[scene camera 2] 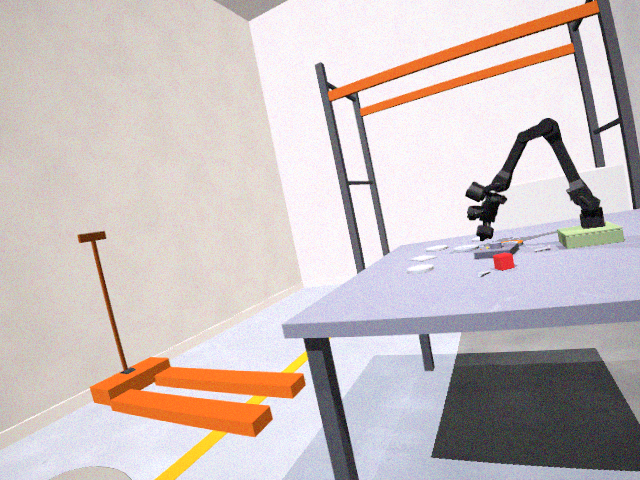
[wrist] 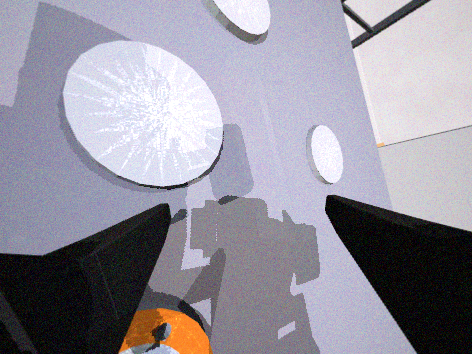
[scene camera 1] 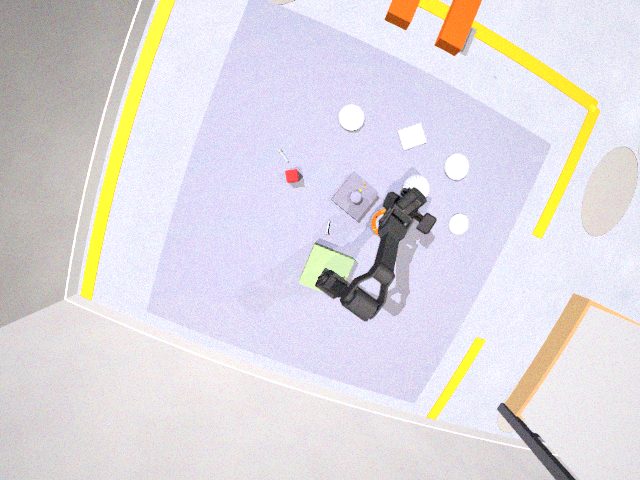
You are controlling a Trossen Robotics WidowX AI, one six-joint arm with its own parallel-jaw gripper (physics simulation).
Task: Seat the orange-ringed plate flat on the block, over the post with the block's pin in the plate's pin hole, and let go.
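Seen in the pictures: gripper, fingertip midpoint: [wrist: 248, 206]; arm's base, link origin: [scene camera 2: 593, 226] [scene camera 1: 328, 278].
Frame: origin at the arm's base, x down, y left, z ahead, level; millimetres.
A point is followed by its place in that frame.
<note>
The orange-ringed plate [scene camera 1: 376, 222] @(x 36, y -48, z 276 mm) [scene camera 2: 512, 241] @(x 36, y -108, z 279 mm) [wrist: 192, 331] @(x 35, y -118, z 319 mm) lies on the table beside the grey block, apart from the post; the arm partly covers it in scene camera 1. In the wrist view its near part is cut off by the lower edge, and one hole shows in its orange ring. The grey block [scene camera 1: 343, 198] @(x 22, y 109, z 285 mm) [scene camera 2: 492, 254] @(x 34, y 138, z 316 mm) lies flat with its round post [scene camera 1: 355, 196] @(x 3, y 78, z 313 mm) standing up and small yellow and orange marks beside it. I cannot make out the pin clearly. My gripper [scene camera 1: 408, 211] @(x -10, y -139, z 394 mm) [scene camera 2: 484, 236] @(x -10, y -139, z 394 mm) [wrist: 248, 206] @(x -10, y -139, z 394 mm) is open and empty above the table, its left finger nearest the plate.
A large white disc [scene camera 1: 416, 184] @(x 37, y -100, z 478 mm) [wrist: 142, 115] @(x 37, y -97, z 461 mm) lies just beyond the gripper. A smaller disc [scene camera 1: 458, 223] @(x 39, y -337, z 449 mm) [wrist: 327, 154] @(x 38, y -337, z 446 mm) lies to its right. A red cube [scene camera 1: 292, 176] @(x 6, y 306, z 255 mm) [scene camera 2: 503, 261] @(x 21, y 332, z 252 mm) and a white square [scene camera 1: 412, 136] @(x 41, y 10, z 617 mm) lie farther off. The green base [scene camera 1: 315, 260] @(x 0, y 78, z 37 mm) [scene camera 2: 594, 237] @(x 21, y 99, z 7 mm) carries the arm.
</note>
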